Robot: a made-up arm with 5 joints.
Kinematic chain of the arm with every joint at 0, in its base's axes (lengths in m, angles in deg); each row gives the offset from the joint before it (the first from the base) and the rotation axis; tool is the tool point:
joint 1: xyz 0 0 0.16 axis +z
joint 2: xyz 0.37 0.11 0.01 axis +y
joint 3: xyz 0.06 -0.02 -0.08 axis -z
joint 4: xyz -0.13 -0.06 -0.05 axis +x
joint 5: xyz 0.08 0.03 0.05 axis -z
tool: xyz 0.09 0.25 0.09
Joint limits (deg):
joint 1: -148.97..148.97
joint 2: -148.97..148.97
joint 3: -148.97..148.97
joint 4: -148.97..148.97
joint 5: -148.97..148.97
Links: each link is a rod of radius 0.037 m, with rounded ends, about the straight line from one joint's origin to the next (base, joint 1, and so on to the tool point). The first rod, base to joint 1, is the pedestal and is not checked.
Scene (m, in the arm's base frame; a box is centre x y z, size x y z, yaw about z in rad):
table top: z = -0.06
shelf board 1: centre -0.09 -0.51 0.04 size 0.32 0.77 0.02 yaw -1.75
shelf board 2: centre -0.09 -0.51 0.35 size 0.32 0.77 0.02 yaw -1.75
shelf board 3: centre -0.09 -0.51 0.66 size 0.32 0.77 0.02 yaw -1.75
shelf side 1: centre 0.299 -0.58 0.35 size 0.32 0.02 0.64 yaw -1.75
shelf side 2: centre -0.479 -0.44 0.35 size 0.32 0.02 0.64 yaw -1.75
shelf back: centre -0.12 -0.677 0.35 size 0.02 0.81 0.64 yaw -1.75
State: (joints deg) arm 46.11 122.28 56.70 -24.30 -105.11
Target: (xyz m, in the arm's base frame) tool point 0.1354 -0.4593 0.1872
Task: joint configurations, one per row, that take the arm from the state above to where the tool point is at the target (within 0.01 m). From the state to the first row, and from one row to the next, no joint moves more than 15 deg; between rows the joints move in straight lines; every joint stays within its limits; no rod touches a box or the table.
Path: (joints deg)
1: 41.63 125.25 43.28 -16.63 -109.98
2: 37.14 128.21 29.87 -8.96 -114.86
3: 32.66 131.18 16.45 -1.30 -119.73
4: 28.17 134.14 3.04 6.37 -124.60
5: 23.69 137.11 -10.38 14.04 -129.48
6: 19.20 140.07 -23.79 21.71 -134.35
7: 14.72 143.04 -37.21 29.37 -139.22
8: 10.24 146.00 -50.63 37.04 -144.10
9: 5.75 148.97 -64.04 44.71 -148.97
10: -8.00 147.49 -55.97 31.73 -148.97
11: -21.76 146.02 -47.89 18.76 -148.97
12: -35.51 144.54 -39.82 5.78 -148.97
13: -49.27 143.06 -31.74 -7.19 -148.97

